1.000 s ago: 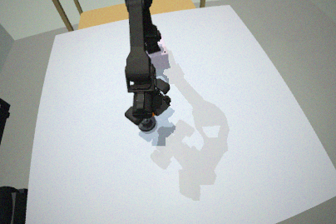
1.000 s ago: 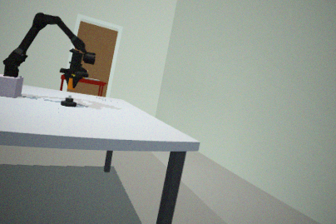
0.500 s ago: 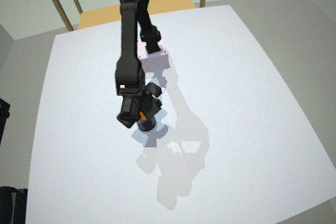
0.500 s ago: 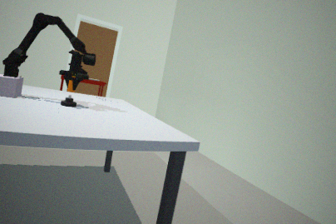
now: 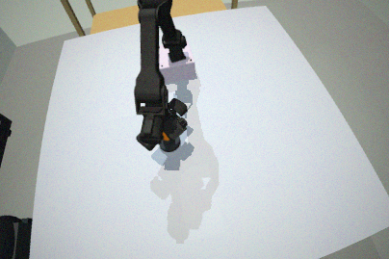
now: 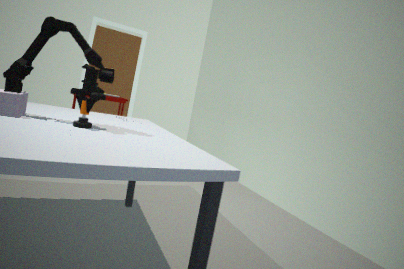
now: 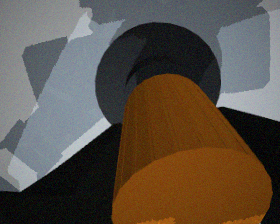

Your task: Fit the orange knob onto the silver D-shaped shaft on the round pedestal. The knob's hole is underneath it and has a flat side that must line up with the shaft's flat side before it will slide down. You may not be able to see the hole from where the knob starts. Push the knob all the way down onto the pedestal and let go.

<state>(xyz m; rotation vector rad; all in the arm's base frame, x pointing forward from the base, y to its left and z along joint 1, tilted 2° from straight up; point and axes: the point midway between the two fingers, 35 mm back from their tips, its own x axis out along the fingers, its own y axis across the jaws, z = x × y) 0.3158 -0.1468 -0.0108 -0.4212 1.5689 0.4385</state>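
My gripper tip is now 30 mm below the orange knob. The rest, counted from my gripper tip: round dark pedestal 40 mm below.
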